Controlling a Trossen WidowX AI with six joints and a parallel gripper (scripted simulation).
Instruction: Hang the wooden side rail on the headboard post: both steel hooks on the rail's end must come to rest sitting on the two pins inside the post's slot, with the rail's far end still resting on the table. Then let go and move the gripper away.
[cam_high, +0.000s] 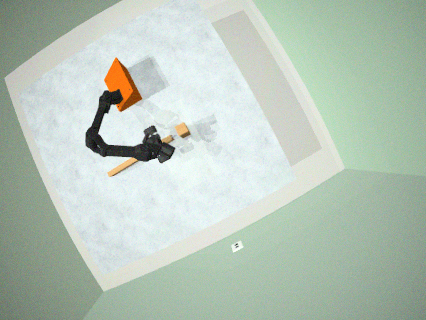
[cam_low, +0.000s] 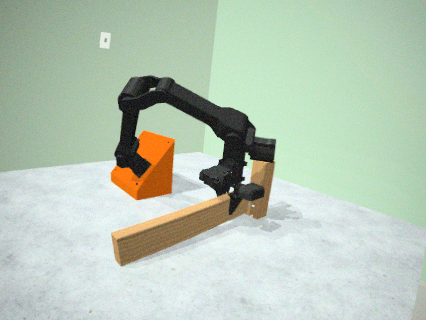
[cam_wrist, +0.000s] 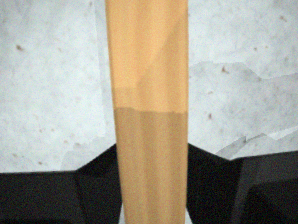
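Right now the headboard post is 10 mm behind my gripper tip, 140 mm to the left of it and 40 mm above it.
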